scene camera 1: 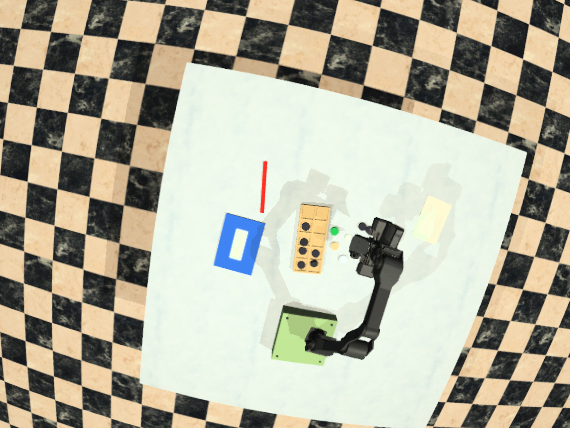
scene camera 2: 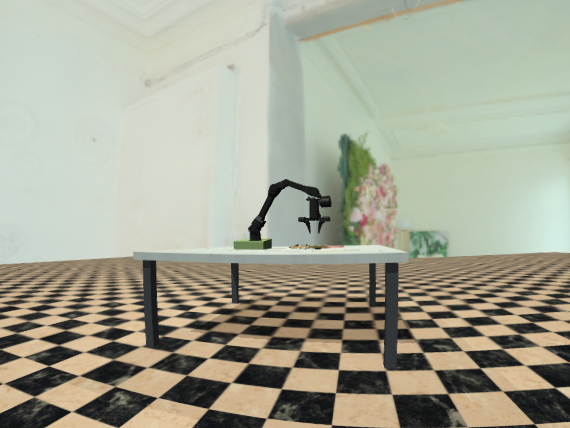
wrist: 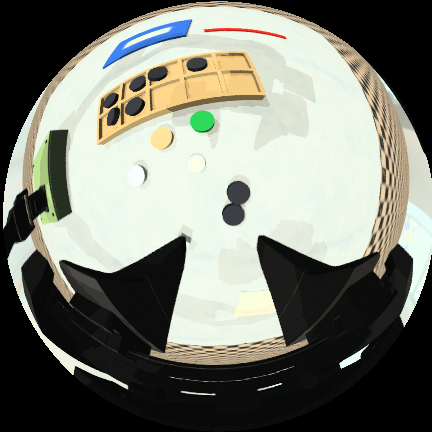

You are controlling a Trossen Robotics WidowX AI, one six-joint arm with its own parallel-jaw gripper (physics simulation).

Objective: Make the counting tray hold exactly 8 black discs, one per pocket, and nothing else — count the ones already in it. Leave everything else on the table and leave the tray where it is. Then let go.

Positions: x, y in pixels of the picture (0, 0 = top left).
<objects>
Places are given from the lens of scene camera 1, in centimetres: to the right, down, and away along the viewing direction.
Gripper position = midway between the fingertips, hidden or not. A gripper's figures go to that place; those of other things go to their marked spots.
gripper (scene camera 1: 369, 241): 28, 9, 135
tan counting tray (scene camera 1: 317, 216): 11, 1, 142
</objects>
